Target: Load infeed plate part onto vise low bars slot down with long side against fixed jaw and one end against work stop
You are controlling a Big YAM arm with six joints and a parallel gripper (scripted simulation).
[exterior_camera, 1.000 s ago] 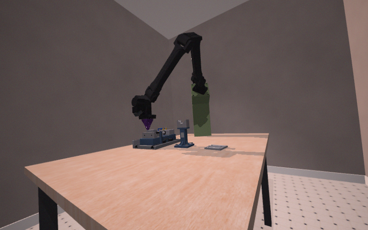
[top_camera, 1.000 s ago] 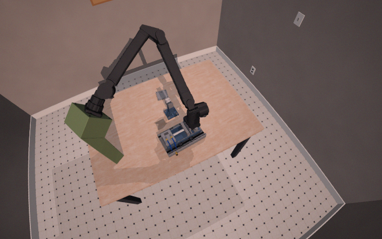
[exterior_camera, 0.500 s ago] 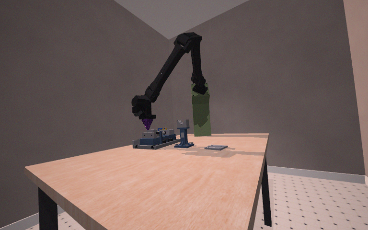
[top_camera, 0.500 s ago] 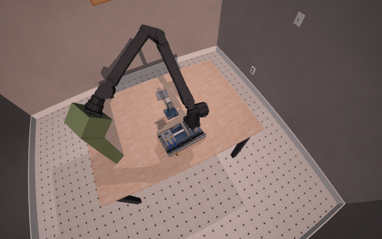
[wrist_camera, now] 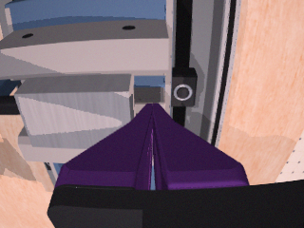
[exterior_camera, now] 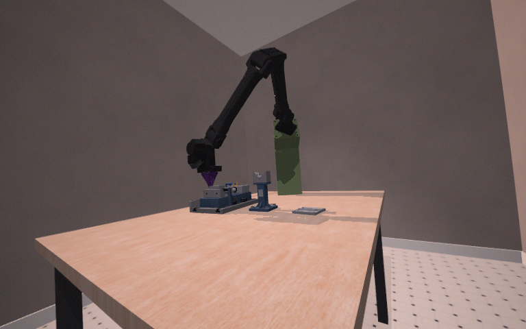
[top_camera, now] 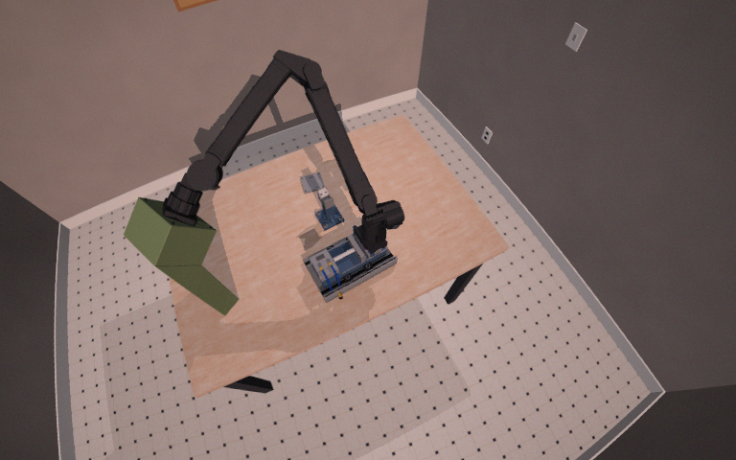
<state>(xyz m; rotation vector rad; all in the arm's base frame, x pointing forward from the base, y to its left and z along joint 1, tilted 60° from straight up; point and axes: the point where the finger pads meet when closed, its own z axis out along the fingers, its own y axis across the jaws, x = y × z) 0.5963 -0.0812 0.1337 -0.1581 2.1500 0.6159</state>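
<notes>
My hand is 2 cm past the part, 4 cm to the right of it and 2 cm above it. Also, from my hand: fixed jaw: 1 cm ahead, 5 cm to the left, 3 cm below; work stop rod: 4 cm behind, 8 cm to the left, 2 cm below; moving jaw: 5 cm behind, 2 cm to the left, 3 cm below.
</notes>
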